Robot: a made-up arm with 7 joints. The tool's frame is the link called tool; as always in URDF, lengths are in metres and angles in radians. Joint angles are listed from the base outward.
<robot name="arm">
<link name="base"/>
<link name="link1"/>
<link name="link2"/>
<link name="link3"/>
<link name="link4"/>
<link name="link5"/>
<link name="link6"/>
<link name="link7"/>
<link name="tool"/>
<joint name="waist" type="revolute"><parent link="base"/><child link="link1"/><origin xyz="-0.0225 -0.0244 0.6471" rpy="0 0 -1.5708"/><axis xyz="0 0 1"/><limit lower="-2.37" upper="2.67"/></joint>
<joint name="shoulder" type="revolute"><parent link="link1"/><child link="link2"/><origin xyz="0.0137 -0.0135 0.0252" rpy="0 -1.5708 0"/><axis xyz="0 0 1"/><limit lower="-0.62" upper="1.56"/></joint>
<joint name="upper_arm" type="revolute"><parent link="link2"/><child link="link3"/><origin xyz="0.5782 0.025 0.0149" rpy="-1.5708 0 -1.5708"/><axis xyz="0 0 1"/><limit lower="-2.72" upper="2.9"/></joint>
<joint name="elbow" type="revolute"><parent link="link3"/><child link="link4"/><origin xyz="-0.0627 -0.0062 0.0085" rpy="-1.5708 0 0"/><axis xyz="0 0 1"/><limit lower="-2.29" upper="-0.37"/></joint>
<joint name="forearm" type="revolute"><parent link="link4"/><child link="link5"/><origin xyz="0.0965 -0.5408 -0.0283" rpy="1.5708 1.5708 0"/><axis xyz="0 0 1"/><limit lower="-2.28" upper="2.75"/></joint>
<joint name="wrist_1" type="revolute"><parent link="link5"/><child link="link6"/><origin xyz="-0.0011 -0.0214 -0.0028" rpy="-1.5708 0 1.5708"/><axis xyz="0 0 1"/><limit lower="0.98" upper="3.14"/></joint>
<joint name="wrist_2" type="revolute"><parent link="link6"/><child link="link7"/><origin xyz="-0.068 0.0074 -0.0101" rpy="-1.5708 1.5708 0"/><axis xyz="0 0 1"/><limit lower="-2.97" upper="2.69"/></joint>
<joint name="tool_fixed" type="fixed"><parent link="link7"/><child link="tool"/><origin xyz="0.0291 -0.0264 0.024" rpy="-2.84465 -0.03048 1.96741"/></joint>
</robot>
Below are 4 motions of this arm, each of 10 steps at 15 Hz.
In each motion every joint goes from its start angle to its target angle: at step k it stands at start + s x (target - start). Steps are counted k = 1, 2, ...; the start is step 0. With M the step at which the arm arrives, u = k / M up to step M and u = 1 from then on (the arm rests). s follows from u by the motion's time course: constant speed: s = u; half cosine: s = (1 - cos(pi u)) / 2; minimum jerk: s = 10 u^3 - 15 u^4 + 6 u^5.
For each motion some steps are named. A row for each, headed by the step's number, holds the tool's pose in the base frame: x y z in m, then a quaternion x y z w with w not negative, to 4 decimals.
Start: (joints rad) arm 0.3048 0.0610 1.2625 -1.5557 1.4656 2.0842 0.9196
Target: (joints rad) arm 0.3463 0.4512 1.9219 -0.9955 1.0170 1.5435 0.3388
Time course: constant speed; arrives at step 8
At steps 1, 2, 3, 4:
1: -0.0474 0.6639 1.4346 0.3659 0.6529 -0.0817 0.6582
2: -0.0687 0.6469 1.4725 0.3644 0.6725 0.0141 0.6440
3: -0.0806 0.6233 1.5112 0.3657 0.6878 0.1073 0.6178
4: -0.0823 0.5943 1.5497 0.3699 0.6982 0.1965 0.5806

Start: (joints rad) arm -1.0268 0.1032 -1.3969 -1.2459 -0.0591 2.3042 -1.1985
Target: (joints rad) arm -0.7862 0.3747 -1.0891 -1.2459 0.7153 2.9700 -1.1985
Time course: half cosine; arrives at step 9
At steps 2, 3, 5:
2: -0.3522 -0.5650 1.4854 -0.4176 -0.0316 -0.5840 0.6954
3: -0.2972 -0.6147 1.4734 -0.4479 -0.0827 -0.5439 0.7047
5: -0.1472 -0.7176 1.4315 -0.5001 -0.2193 -0.4570 0.7022

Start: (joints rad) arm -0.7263 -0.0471 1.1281 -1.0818 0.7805 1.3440 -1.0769
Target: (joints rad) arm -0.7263 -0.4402 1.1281 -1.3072 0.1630 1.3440 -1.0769
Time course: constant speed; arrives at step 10
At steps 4, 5, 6, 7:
4: 0.3466 0.3641 1.5431 0.2456 -0.0371 0.6017 0.7591
5: 0.3303 0.3844 1.5325 0.2028 -0.0295 0.5945 0.7776
6: 0.3143 0.4039 1.5213 0.1592 -0.0223 0.5858 0.7943
7: 0.2986 0.4226 1.5094 0.1152 -0.0155 0.5758 0.8093

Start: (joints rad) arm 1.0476 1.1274 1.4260 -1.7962 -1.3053 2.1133 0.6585
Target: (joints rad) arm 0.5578 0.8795 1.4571 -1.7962 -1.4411 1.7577 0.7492
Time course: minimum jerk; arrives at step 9
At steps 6, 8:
6: -0.0841 0.7710 0.8883 0.1558 -0.1099 0.6258 0.7563
8: -0.0144 0.7675 0.9086 0.1224 -0.1615 0.5792 0.7896

